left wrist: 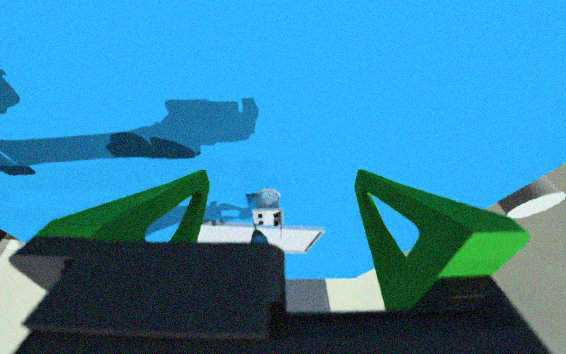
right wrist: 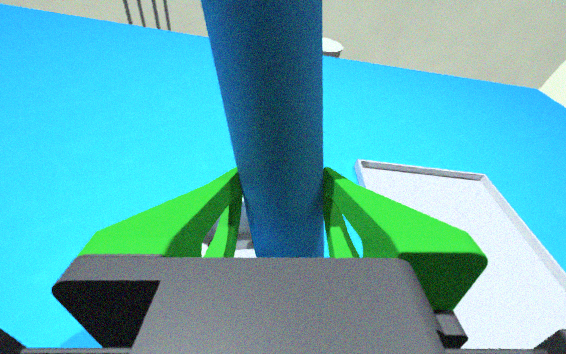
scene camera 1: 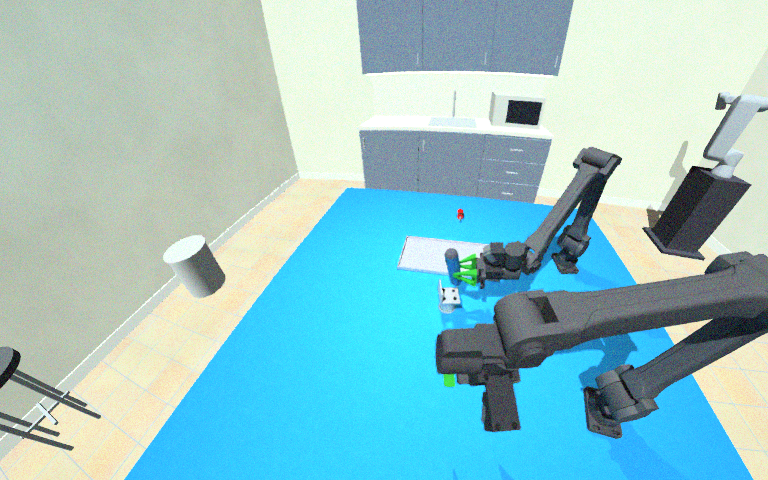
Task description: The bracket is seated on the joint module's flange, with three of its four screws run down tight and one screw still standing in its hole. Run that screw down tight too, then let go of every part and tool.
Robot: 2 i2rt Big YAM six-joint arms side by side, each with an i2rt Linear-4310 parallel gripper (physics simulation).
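Seen in the pictures: left gripper, between the fingertips: [left wrist: 281, 177]; right gripper, between the fingertips: [right wrist: 282, 177] [scene camera 1: 452, 269]; left arm's base, origin of its link: [scene camera 1: 600, 412]; right arm's base, origin of its link: [scene camera 1: 563, 264].
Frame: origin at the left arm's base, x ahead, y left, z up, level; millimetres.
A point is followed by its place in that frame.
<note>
The white bracket [scene camera 1: 451, 296] {x 491, y -221, z 67 mm} [left wrist: 265, 217] {x 492, y -222, z 67 mm} sits on the pale round joint module [scene camera 1: 446, 309] {x 497, y -197, z 21 mm} [left wrist: 270, 199] {x 497, y -197, z 32 mm}. Dark screw heads show on its plate; which one stands higher I cannot tell. In the right wrist view, parts of the bracket show behind a finger and the tool. My right gripper [scene camera 1: 459, 269] {x 504, y -246, z 168 mm} [right wrist: 282, 177] {x 504, y -246, z 168 mm} is shut on the blue cylindrical driver [scene camera 1: 452, 263] {x 505, y -210, z 227 mm} [left wrist: 258, 237] {x 483, y -243, z 108 mm} [right wrist: 280, 100] {x 489, y -241, z 217 mm}, held upright beside the bracket at its upper edge in the scene view. The driver's tip is hidden. My left gripper [left wrist: 281, 177] {x 398, y 97, z 217 mm} is open and empty, away from the bracket; in the scene view its arm mostly hides it.
A white shallow tray [scene camera 1: 421, 254] {x 672, y -466, z 4 mm} [left wrist: 300, 241] {x 714, y -475, z 4 mm} [right wrist: 420, 171] {x 756, y -455, z 8 mm} lies behind the driver. A small red object [scene camera 1: 460, 213] {x 563, y -825, z 31 mm} lies farther back on the blue mat [scene camera 1: 317, 339] {x 866, y 65, z 0 mm}. My left arm [scene camera 1: 600, 305] {x 283, y 109, z 505 mm} reaches across the lower right of the scene view, below the bracket.
</note>
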